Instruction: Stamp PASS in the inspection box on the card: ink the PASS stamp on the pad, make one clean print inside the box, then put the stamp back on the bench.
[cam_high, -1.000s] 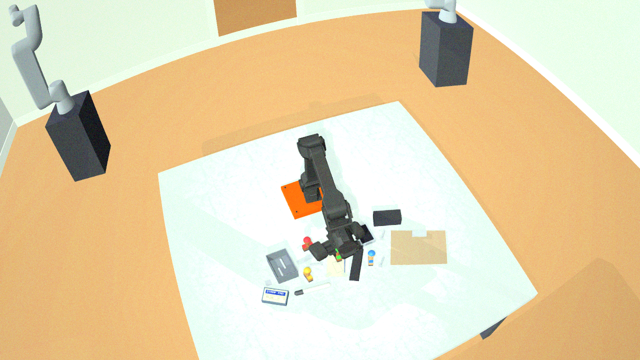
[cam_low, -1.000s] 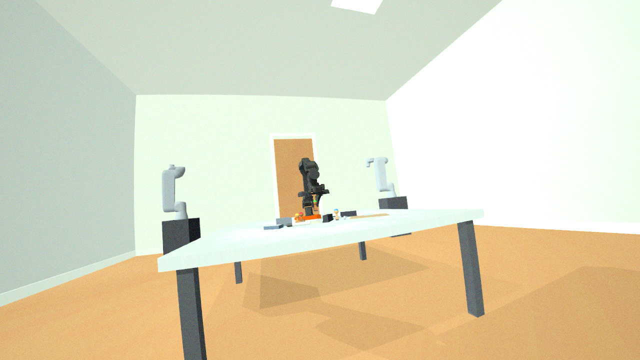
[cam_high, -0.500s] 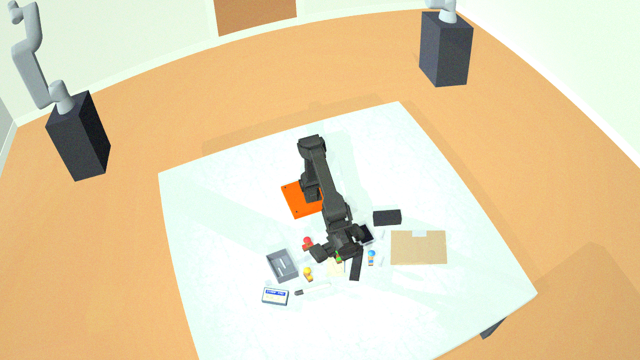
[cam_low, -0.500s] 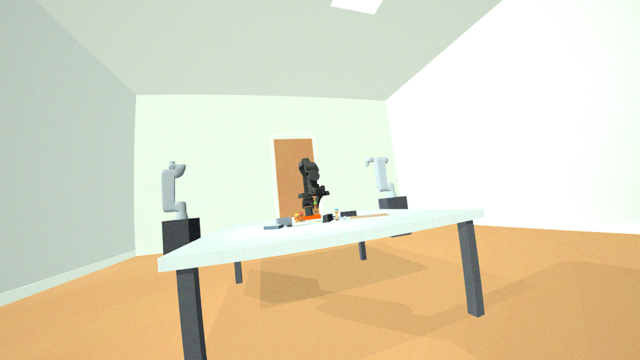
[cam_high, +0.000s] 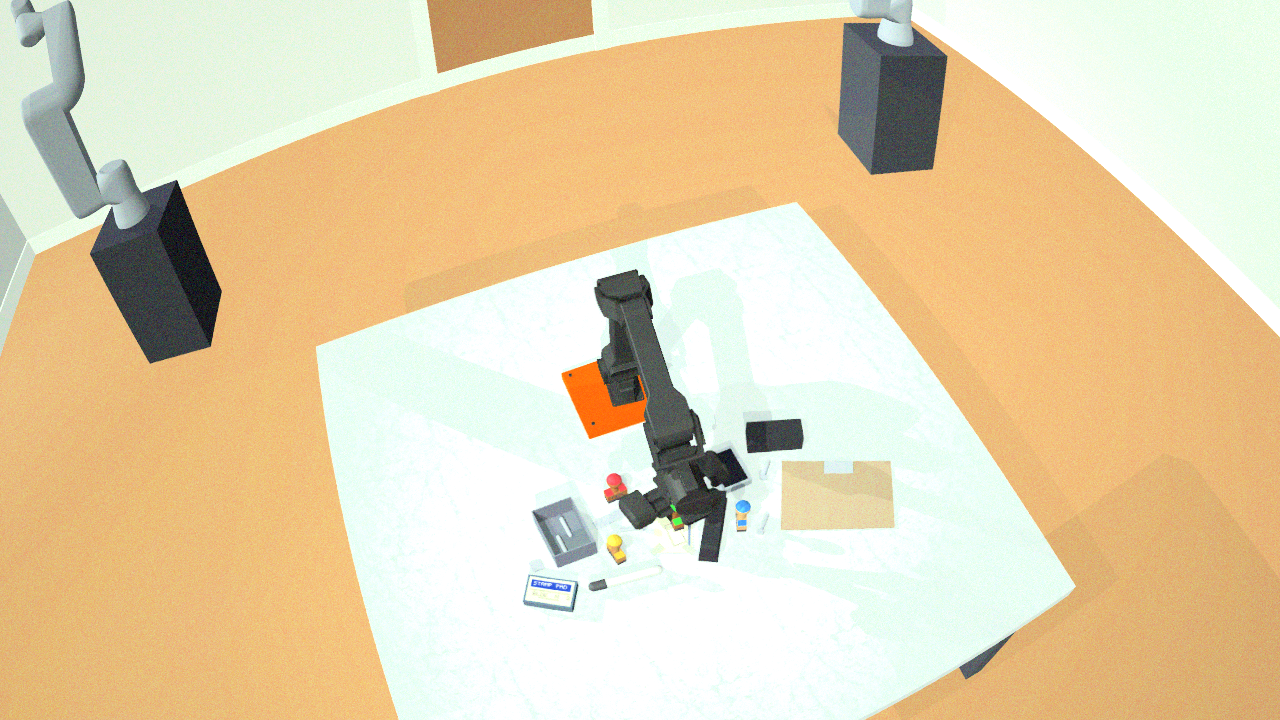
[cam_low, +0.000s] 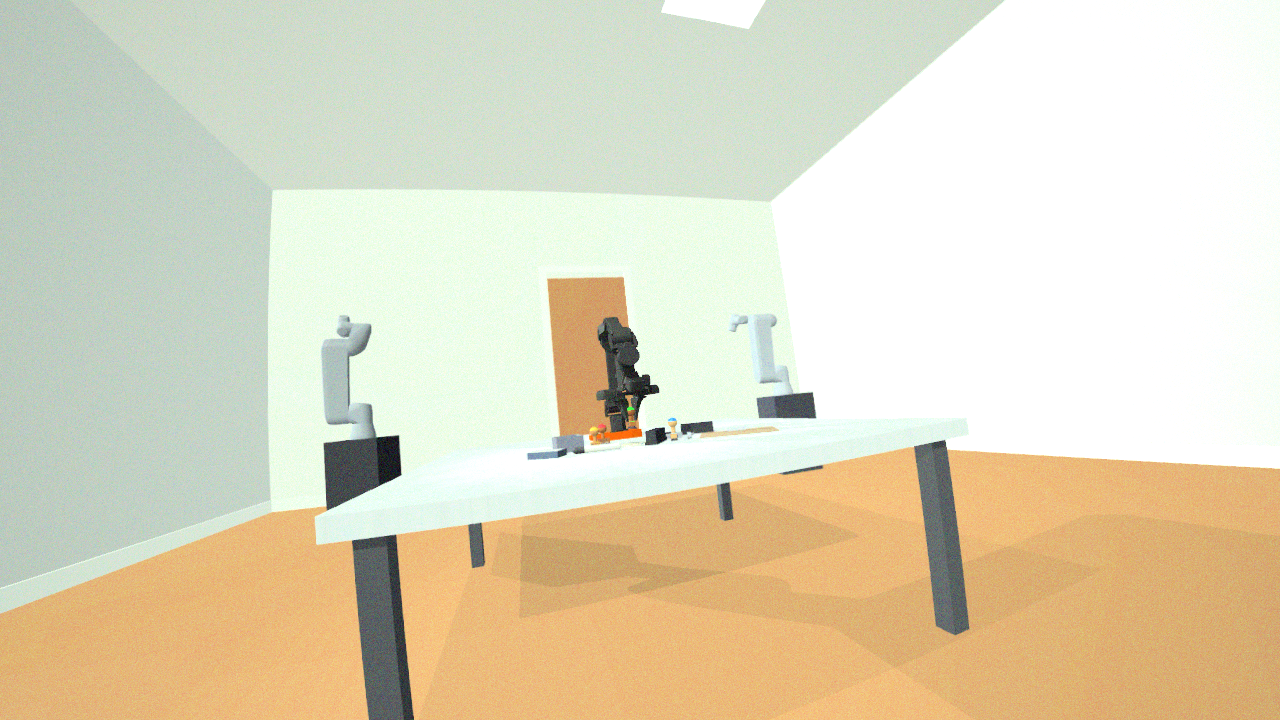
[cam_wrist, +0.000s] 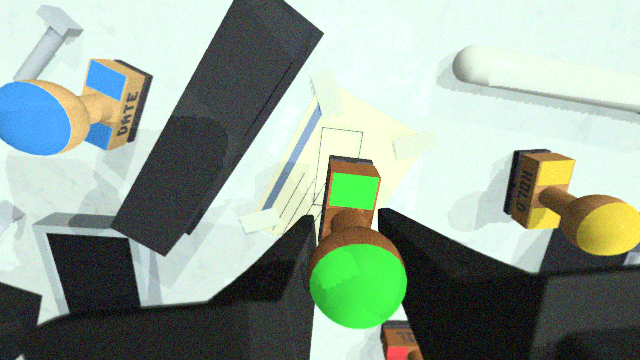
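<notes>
The cream card is 10 mm behind my gripper tip and 70 mm below it. The rest, counted from my gripper tip: green-capped wooden stamp right at my gripper tip; then yellow-capped stamp 20 mm ahead, 110 mm to the right, 50 mm below; then long black bar 10 mm ahead, 70 mm to the left, 60 mm below.
</notes>
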